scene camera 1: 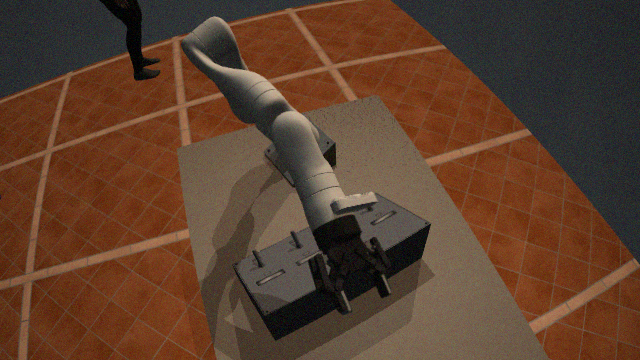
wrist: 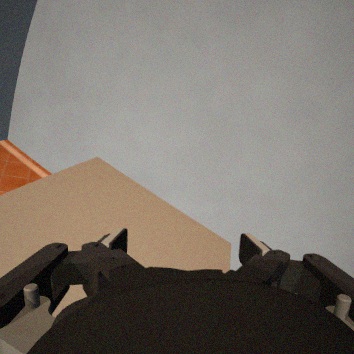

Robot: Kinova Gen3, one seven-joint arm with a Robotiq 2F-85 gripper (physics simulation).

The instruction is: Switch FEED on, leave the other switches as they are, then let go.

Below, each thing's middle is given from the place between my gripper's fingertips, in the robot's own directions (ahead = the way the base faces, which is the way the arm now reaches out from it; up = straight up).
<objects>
Now: the grey switch box (scene camera 1: pixel 282 289) 320 mm behind my hand, 110 mm to the left of it and 380 mm below it.
</objects>
